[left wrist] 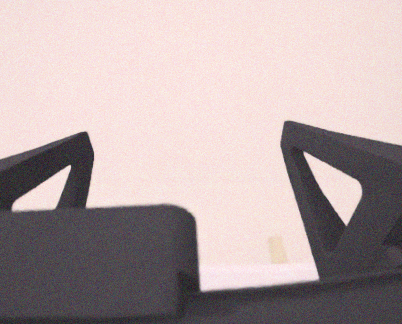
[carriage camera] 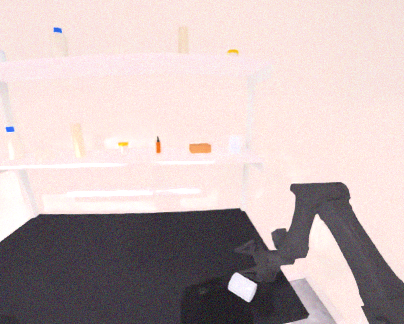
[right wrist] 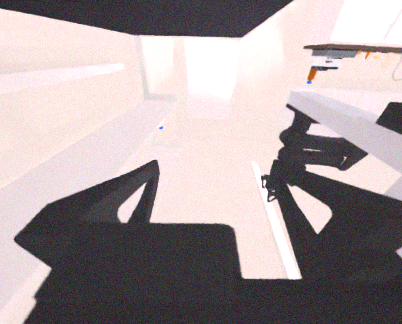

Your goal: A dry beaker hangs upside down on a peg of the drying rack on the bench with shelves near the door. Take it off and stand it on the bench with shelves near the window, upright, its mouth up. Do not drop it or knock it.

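Places are measured from the left arm's base along level axes (x ahead, y left, z up), in centimetres.
Pixels of known places: left gripper, fingertip midpoint: (left wrist: 187, 137) (right wrist: 265, 195); right gripper, fingertip midpoint: (carriage camera: 237, 260) (right wrist: 214, 165); left arm's base, link origin: (right wrist: 306, 111).
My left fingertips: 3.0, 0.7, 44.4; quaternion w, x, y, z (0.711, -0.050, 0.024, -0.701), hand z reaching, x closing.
Note:
Ahead of a thing's pixels: the offset from my left fingertips to its top centre, as dx, dy, dz. "spot": to the spot under its first point. Level surfaces: height alone.
A whitish cylinder that looks like the beaker {+32.5, -50.7, -62.9} (carriage camera: 242, 287) shows tilted in the carriage view, over the near right part of the black bench top {dz -69.9} (carriage camera: 125, 250). Which end is its mouth, and what bears it, I cannot tell. My right gripper (carriage camera: 241, 262) (right wrist: 214, 165) is open and empty; its lower finger is close beside the cylinder's upper end, and whether they touch is unclear. My left gripper (left wrist: 187, 137) is open and empty, facing the pale wall. The drying rack cannot be made out clearly; a darker block-like patch lies left of and below the cylinder.
Behind the bench, a lower shelf {dz -24.5} (carriage camera: 150, 162) holds an orange block {spot: +79.1, -35.5, -21.6} (carriage camera: 200, 148), a small orange bottle {spot: +80.3, -12.4, -20.0} (carriage camera: 158, 145) and a clear vessel {spot: +77.7, -54.3, -19.1} (carriage camera: 235, 144). An upper shelf (carriage camera: 125, 65) holds bottles. In the right wrist view, a pale bench (right wrist: 345, 112) and a dark arm (right wrist: 292, 160) show at right.

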